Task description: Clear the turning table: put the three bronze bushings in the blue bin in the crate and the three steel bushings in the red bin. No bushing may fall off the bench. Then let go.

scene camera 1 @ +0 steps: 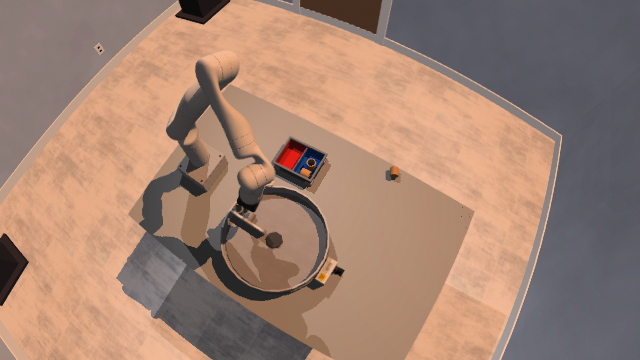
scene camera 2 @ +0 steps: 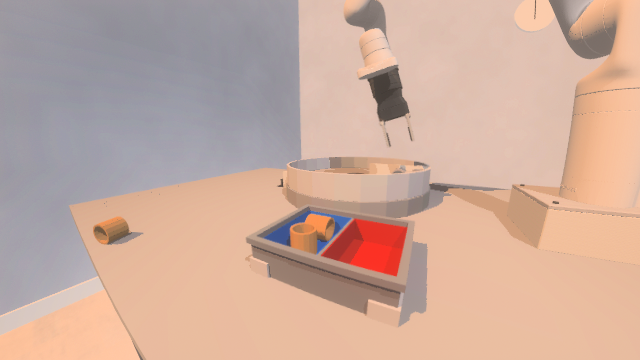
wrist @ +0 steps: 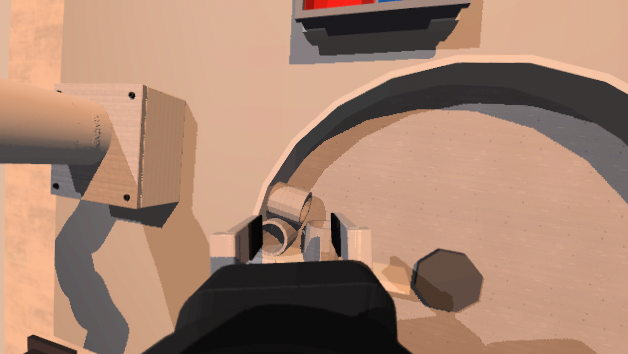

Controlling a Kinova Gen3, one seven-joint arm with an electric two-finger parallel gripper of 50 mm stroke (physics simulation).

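Seen in the pictures: gripper, fingertip midpoint: (scene camera 2: pixel 400 143) (wrist: pixel 297 228); arm's base at its link origin: (scene camera 1: pixel 200 157) (scene camera 2: pixel 593 199) (wrist: pixel 87 132).
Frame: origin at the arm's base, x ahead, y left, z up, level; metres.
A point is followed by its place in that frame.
My gripper (scene camera 2: pixel 400 143) {y -0.076, x 0.344, z 0.081 m} (wrist: pixel 297 228) {y -0.076, x 0.344, z 0.081 m} is open and empty above the turning table (scene camera 1: pixel 295 215) {y -0.011, x 0.499, z -0.024 m} (scene camera 2: pixel 350 187) {y 0.064, x 0.425, z -0.007 m} (wrist: pixel 500 175) {y -0.028, x 0.519, z -0.024 m}. Three steel bushings lie close together by its rim: one (wrist: pixel 289 203) {y -0.070, x 0.313, z 0.014 m} on its side, one (wrist: pixel 276 236) with its open end up, and one (wrist: pixel 317 241) {y -0.105, x 0.345, z 0.014 m} partly hidden near the right finger. In the blue bin (scene camera 1: pixel 314 153) {y 0.282, x 0.422, z -0.057 m} (scene camera 2: pixel 282 234) {y 0.233, x 0.471, z -0.047 m}, one bronze bushing (scene camera 1: pixel 311 163) {y 0.238, x 0.432, z -0.060 m} (scene camera 2: pixel 303 240) {y 0.242, x 0.427, z -0.041 m} is upright and another (scene camera 1: pixel 306 172) {y 0.176, x 0.443, z -0.032 m} (scene camera 2: pixel 320 226) {y 0.192, x 0.428, z -0.042 m} leans or lies beside it. A third bronze bushing (scene camera 1: pixel 394 172) {y 0.361, x 0.770, z -0.039 m} (scene camera 2: pixel 111 230) {y 0.376, x 0.748, z -0.052 m} lies on its side on the bench near an edge. The red bin (scene camera 1: pixel 291 154) {y 0.235, x 0.332, z -0.071 m} (scene camera 2: pixel 372 245) {y 0.164, x 0.351, z -0.071 m} is empty.
The crate (scene camera 2: pixel 310 275) {y 0.289, x 0.389, z -0.051 m} stands between the turning table and a bench edge. A straight bar (scene camera 1: pixel 247 224) reaches inward across the turning table toward its dark hub (scene camera 1: pixel 274 240) {y -0.142, x 0.480, z -0.016 m} (wrist: pixel 447 281) {y -0.139, x 0.477, z -0.016 m}. A small labelled box (scene camera 1: pixel 326 272) {y -0.155, x 0.715, z -0.019 m} is at the rim. The arm's base (scene camera 1: pixel 202 172) {y -0.053, x 0.054, z -0.001 m} (wrist: pixel 162 147) {y -0.015, x 0.093, z -0.038 m} stands nearby.
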